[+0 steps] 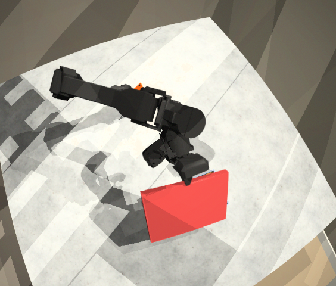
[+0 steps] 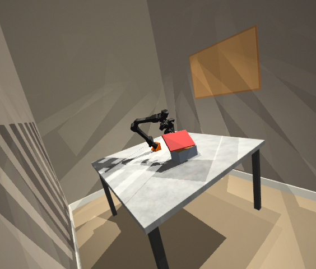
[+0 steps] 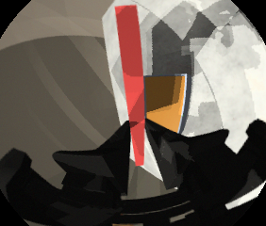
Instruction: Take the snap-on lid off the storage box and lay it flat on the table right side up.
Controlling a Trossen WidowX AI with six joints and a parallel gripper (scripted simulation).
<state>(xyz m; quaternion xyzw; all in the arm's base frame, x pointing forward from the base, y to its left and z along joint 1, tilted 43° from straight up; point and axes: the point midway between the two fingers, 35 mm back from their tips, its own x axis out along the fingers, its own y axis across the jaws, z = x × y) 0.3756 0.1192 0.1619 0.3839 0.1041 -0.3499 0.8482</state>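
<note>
Now: the red lid 60 mm ahead of my gripper tip, 20 mm to the right of it and 50 mm below it. The rest, counted from my gripper tip: grey storage box: 40 mm ahead, 40 mm to the left, 190 mm below.
</note>
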